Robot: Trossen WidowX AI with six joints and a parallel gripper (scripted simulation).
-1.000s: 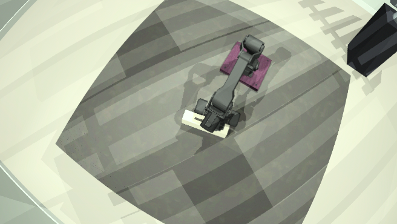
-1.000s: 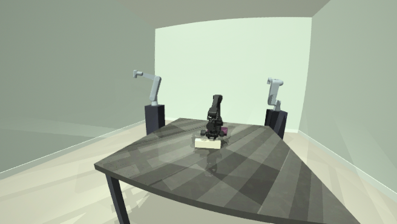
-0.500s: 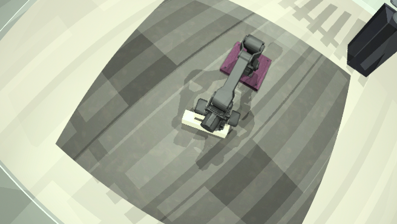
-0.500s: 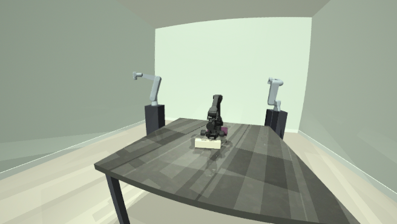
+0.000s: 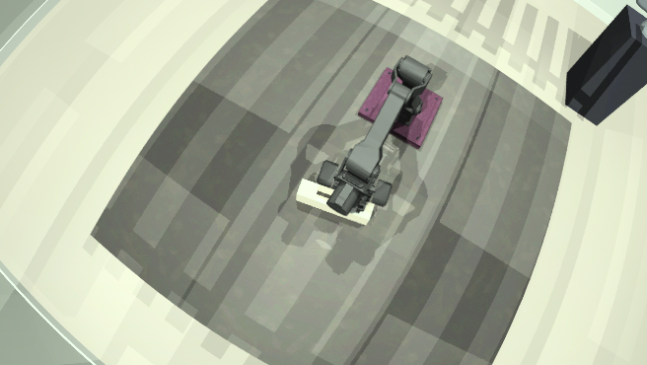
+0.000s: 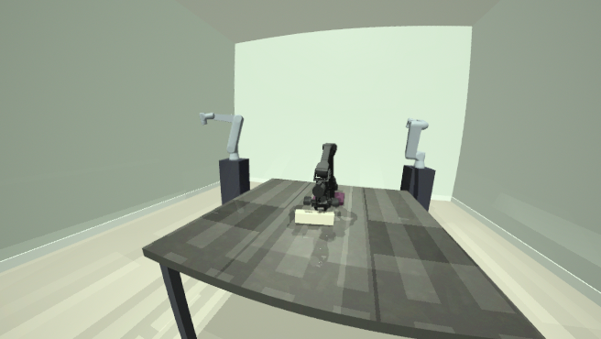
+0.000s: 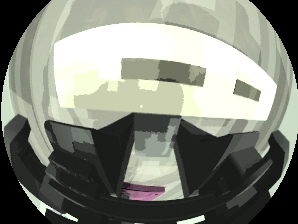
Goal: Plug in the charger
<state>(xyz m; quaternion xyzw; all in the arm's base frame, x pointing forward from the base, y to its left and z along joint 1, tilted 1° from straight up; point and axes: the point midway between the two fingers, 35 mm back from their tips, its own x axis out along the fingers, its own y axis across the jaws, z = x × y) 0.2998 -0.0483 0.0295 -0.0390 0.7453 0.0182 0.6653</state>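
The dark charger lies 2 cm ahead of my gripper tip and 1 cm above it.
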